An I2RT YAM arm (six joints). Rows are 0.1 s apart.
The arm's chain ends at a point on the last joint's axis. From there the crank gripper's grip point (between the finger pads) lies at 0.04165 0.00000 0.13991 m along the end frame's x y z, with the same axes.
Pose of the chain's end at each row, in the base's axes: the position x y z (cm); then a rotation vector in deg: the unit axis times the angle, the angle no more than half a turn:
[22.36 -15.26 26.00 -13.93 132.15 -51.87]
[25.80 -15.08 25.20 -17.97 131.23 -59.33]
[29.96 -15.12 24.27 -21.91 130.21 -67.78]
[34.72 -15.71 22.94 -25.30 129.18 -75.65]
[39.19 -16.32 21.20 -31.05 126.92 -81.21]
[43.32 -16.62 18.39 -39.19 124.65 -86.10]
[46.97 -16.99 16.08 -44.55 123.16 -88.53]
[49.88 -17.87 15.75 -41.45 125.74 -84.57]
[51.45 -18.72 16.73 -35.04 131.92 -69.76]
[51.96 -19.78 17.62 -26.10 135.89 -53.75]
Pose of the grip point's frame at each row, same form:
[27.88 -24.49 16.12 -13.93 132.15 -51.87]
[31.02 -25.33 16.21 -17.97 131.23 -59.33]
[34.75 -26.41 16.36 -21.91 130.21 -67.78]
[39.07 -27.86 16.12 -25.30 129.18 -75.65]
[43.69 -28.92 15.37 -31.05 126.92 -81.21]
[48.14 -29.48 13.46 -39.19 124.65 -86.10]
[52.07 -29.92 11.61 -44.55 123.16 -88.53]
[54.78 -30.58 10.49 -41.45 125.74 -84.57]
[56.31 -30.06 8.93 -35.04 131.92 -69.76]
[57.00 -29.11 7.59 -26.10 135.89 -53.75]

